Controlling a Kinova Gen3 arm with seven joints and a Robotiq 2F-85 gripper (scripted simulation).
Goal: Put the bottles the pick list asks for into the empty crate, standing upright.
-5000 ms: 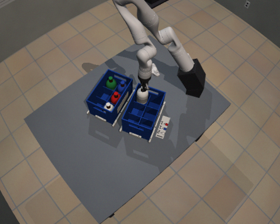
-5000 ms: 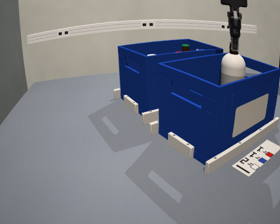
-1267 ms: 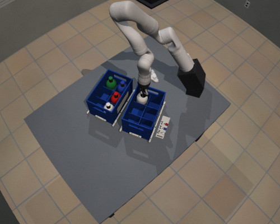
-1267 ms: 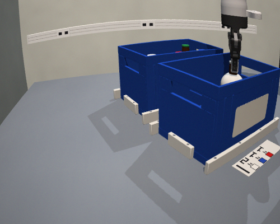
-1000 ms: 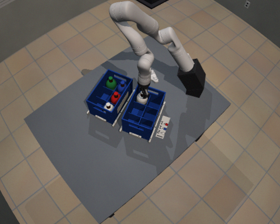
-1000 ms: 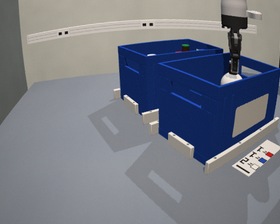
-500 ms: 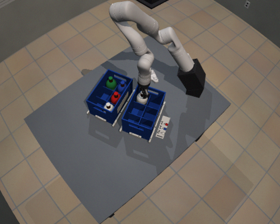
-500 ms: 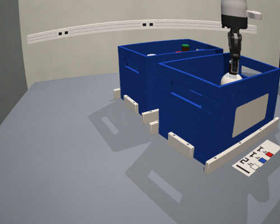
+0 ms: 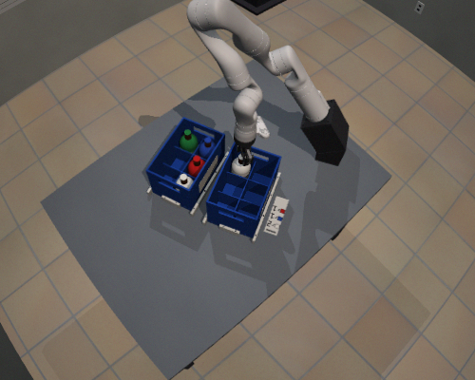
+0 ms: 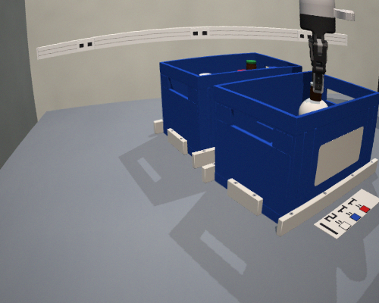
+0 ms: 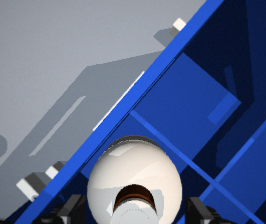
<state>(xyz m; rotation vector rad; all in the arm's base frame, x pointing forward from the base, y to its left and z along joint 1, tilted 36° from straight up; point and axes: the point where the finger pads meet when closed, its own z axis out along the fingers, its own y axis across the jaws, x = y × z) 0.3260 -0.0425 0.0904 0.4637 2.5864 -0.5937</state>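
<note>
Now: the white bottle 80 mm below my hand. Round my hand: green-label bottle 220 mm to the right, 80 mm below, 80 mm ahead; then red-label bottle 130 mm ahead, 110 mm to the right, 80 mm below; then blue-label bottle 140 mm to the right, 80 mm below, 40 mm ahead.
</note>
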